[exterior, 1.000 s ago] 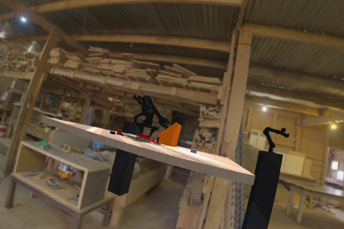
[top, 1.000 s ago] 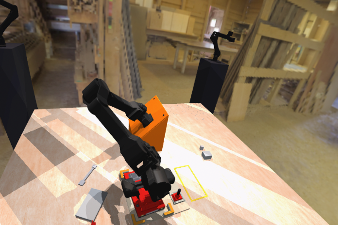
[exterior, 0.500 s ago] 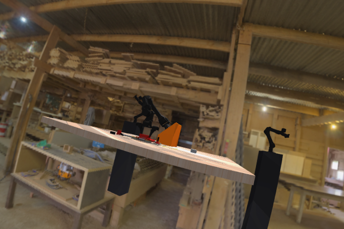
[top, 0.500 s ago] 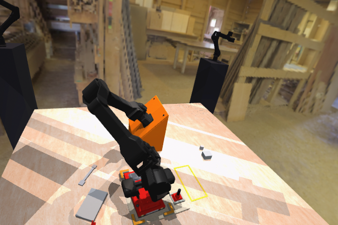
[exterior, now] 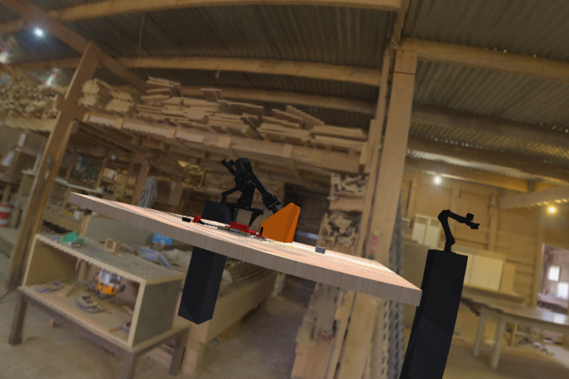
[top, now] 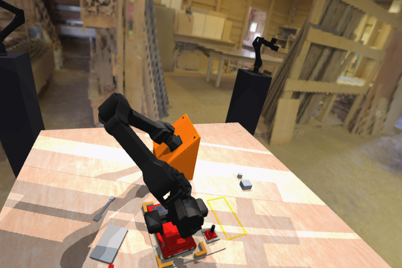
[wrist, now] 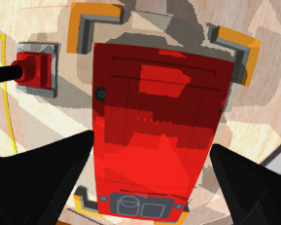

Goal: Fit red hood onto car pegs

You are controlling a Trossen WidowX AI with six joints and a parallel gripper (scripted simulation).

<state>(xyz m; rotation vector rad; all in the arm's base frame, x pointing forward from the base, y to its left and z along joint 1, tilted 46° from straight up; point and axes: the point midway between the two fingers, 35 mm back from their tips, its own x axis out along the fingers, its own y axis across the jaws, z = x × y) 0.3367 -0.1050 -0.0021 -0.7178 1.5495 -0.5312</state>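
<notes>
Now: gripper tip right at the red hood.
</notes>
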